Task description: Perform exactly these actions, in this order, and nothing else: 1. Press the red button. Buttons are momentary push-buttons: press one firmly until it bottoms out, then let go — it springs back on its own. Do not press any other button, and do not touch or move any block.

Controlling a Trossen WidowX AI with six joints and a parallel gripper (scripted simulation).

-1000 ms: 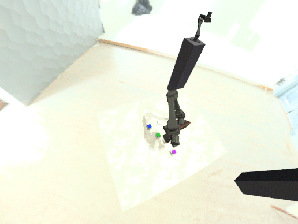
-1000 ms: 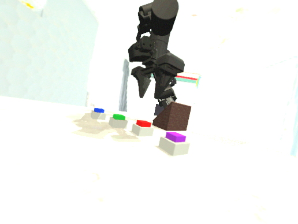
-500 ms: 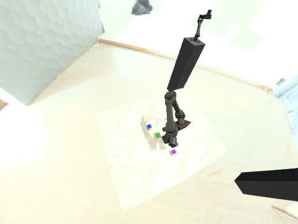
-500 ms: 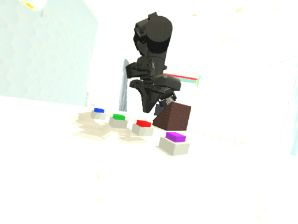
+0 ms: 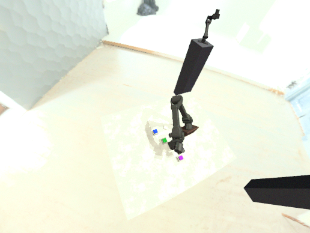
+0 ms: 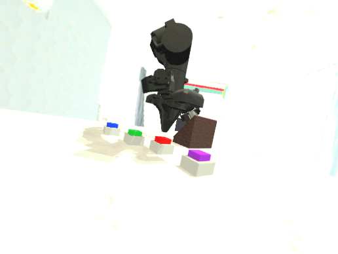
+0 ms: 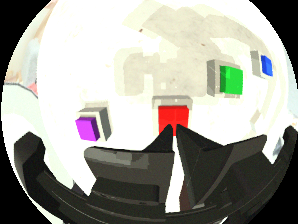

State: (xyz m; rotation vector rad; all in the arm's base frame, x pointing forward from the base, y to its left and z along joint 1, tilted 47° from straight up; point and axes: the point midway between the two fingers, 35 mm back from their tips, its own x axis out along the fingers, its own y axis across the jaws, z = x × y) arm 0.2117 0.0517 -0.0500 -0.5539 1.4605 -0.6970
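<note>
The red button is 2 cm below my gripper tip. Also, from my gripper tip: green button: 8 cm to the right, 4 cm ahead, 2 cm below; then purple button: 12 cm to the left, 2 cm below, 1 cm behind; then blue button: 20 cm to the right, 8 cm ahead, 2 cm below.
</note>
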